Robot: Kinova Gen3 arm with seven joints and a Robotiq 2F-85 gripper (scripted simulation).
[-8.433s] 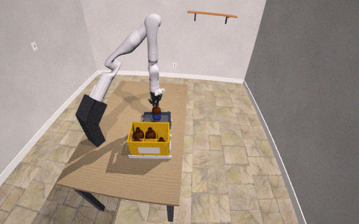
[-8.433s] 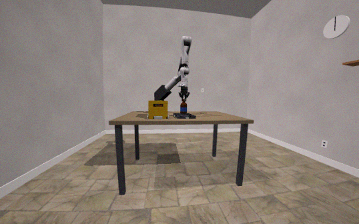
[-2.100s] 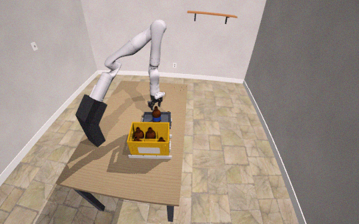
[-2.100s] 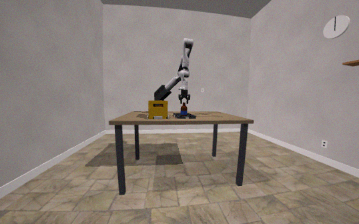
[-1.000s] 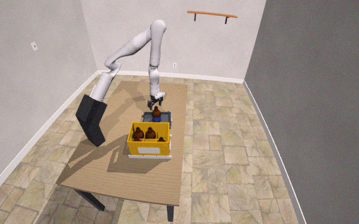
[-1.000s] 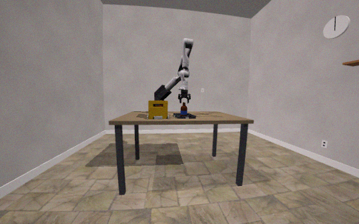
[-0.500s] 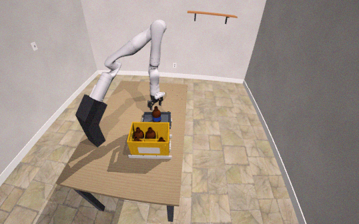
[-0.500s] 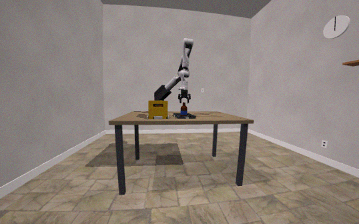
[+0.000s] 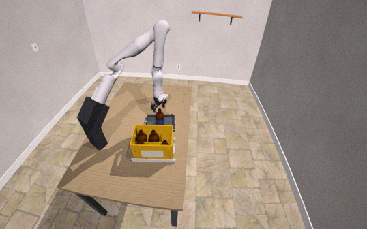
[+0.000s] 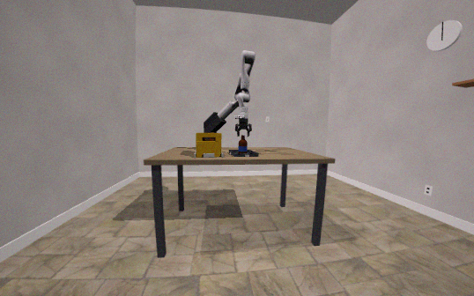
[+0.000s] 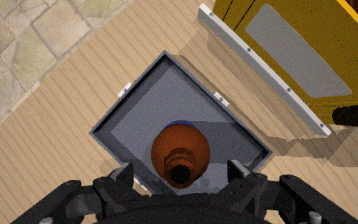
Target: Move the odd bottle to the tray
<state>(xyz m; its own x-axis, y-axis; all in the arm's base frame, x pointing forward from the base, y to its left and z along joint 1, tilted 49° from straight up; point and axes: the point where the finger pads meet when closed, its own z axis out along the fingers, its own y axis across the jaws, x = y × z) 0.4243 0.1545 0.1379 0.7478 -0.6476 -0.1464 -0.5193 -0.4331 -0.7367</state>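
Now: hand 140 mm above the dark grey tray. From my hand the other things lie so: yellow crate 30 mm ahead, 290 mm to the right, 70 mm below.
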